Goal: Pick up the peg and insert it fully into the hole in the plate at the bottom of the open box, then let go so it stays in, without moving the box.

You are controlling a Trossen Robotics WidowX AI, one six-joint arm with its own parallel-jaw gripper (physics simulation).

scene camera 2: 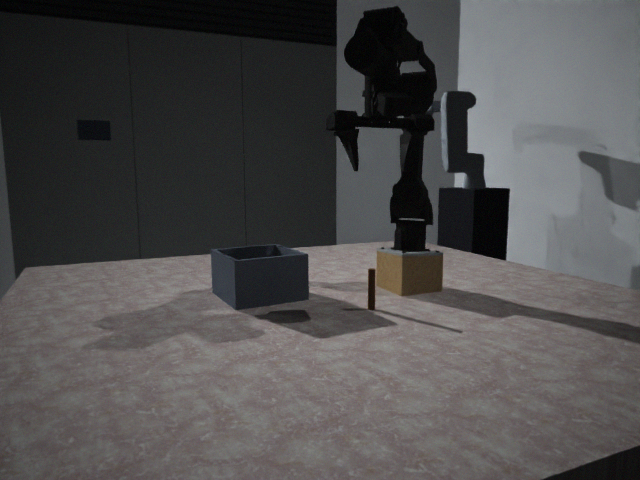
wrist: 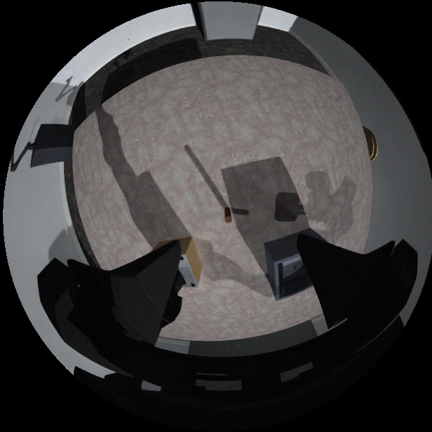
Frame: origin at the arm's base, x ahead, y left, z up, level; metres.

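Seen in the pictures: gripper, fingertip midpoint: [scene camera 2: 380, 171]; arm's base, origin of the base link: [scene camera 2: 410, 250].
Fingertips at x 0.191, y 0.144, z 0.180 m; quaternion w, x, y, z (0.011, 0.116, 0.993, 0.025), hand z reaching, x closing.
Offsets run from my fingertips to a thing's top centre. Level surfaces: height alone.
An orange-brown peg {dx -0.013, dy -0.041, dz -0.188 m} [scene camera 2: 371, 289] [wrist: 228, 215] stands upright on the table, between the box and the arm's base. The open blue-grey box {dx +0.141, dy -0.243, dz -0.170 m} [scene camera 2: 271, 281] [wrist: 282, 248] stands left of the peg in the scene view and lower right of it in the wrist view. Part of the plate with a small dark hole shows inside the box in the wrist view; the right finger hides part of the box. My gripper [scene camera 2: 381, 169] [wrist: 241, 244] is open and empty, pointing down high above the table, roughly over the peg in the scene view. The peg shows between and beyond the fingertips in the wrist view.
The arm stands on a wooden base block [scene camera 2: 390, 272] [wrist: 192, 250] behind and right of the peg in the scene view. The table {dz -0.268 m} [scene camera 2: 310, 397] [wrist: 240, 105] carries long shadows of arm, peg and box. A dark pedestal [scene camera 2: 455, 222] [wrist: 52, 147] stands beyond the table.
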